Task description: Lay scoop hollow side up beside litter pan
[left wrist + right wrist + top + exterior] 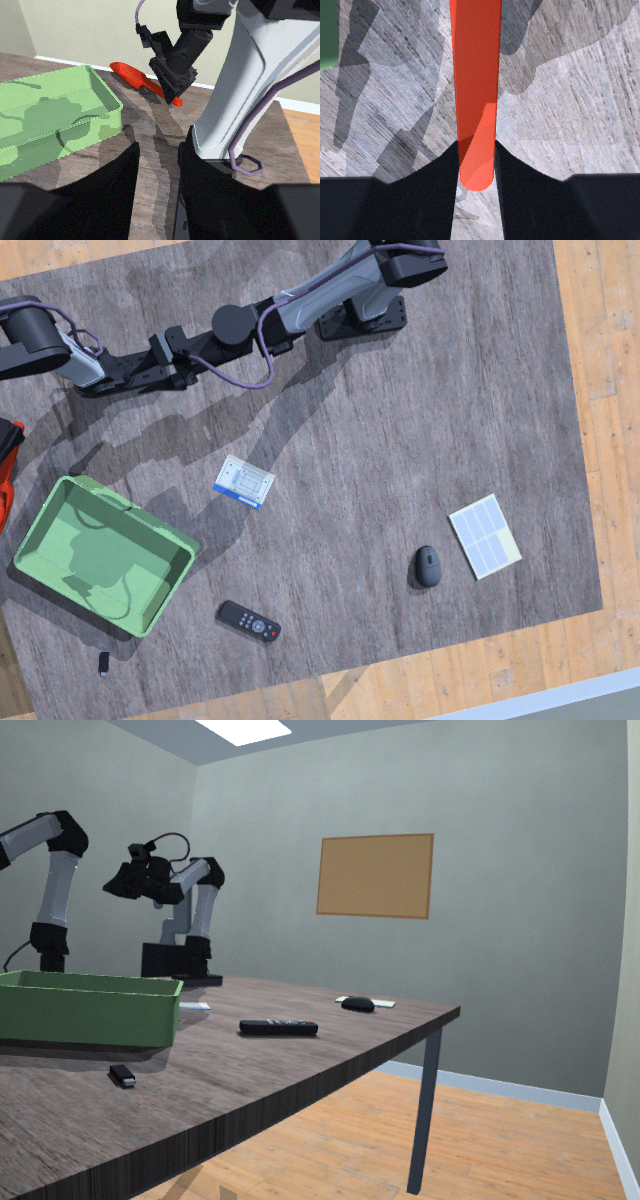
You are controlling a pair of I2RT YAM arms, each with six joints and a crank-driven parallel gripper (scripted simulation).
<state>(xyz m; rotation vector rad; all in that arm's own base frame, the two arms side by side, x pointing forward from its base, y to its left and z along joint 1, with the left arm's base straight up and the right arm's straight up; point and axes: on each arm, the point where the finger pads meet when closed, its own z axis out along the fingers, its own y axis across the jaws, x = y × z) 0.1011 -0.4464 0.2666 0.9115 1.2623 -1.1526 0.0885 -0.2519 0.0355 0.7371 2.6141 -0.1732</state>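
The red scoop lies 12 cm ahead of my right hand, 7 cm to the right of it and 1 cm below it. From my right hand the other things lie so: usb stick 59 cm ahead, 6 cm below; remote 57 cm ahead, 40 cm to the left, 5 cm below; green litter pan 31 cm ahead, 12 cm to the left, 3 cm below.
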